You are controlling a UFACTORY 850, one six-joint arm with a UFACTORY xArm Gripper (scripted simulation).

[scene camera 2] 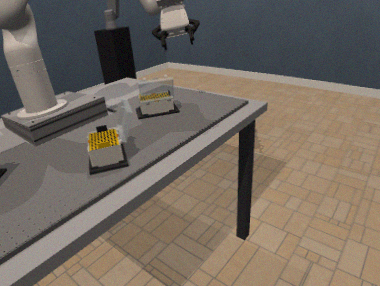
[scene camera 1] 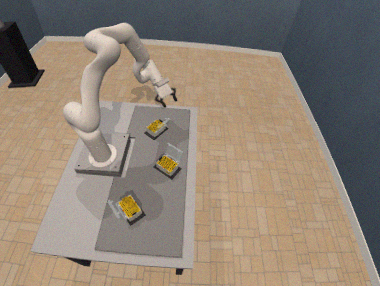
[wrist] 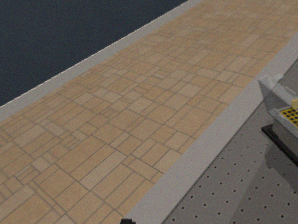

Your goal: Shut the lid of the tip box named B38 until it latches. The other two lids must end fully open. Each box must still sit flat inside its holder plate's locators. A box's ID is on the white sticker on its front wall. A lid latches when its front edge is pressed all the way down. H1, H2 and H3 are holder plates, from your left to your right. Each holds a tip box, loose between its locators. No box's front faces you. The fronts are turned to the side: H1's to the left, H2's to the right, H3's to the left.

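There is a tip box (scene camera 2: 105, 156) that I can see. Together with the box, I see my own gripper (scene camera 2: 178, 44).
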